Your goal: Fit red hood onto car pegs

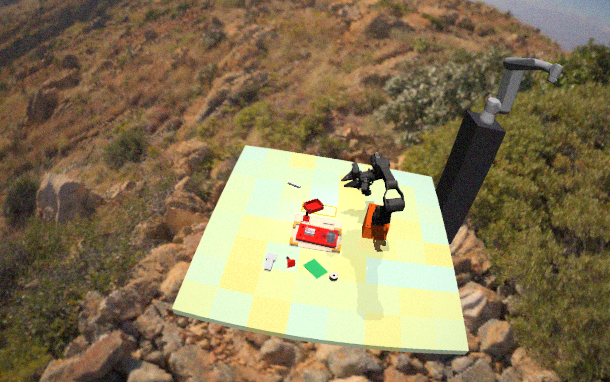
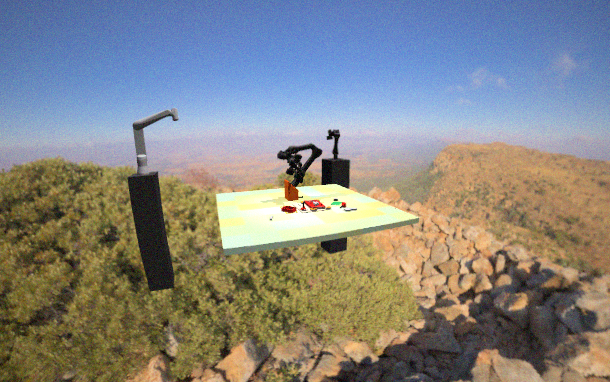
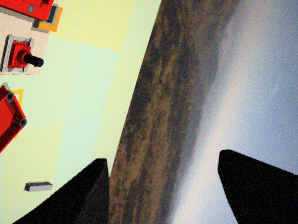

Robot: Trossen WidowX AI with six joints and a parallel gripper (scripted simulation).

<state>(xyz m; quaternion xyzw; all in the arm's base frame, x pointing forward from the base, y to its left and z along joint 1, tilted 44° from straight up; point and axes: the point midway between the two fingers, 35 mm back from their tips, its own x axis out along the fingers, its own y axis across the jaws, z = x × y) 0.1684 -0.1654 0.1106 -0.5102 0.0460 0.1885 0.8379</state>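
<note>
My gripper tip is now 110 mm short of the red hood, 120 mm to the left of it and 270 mm above it. Round my gripper tip: white piece (290 mm ahead, 300 mm to the left, 270 mm below); white wheel (350 mm to the left, 270 mm below); green flat tile (80 mm ahead, 300 mm to the left, 280 mm below).
</note>
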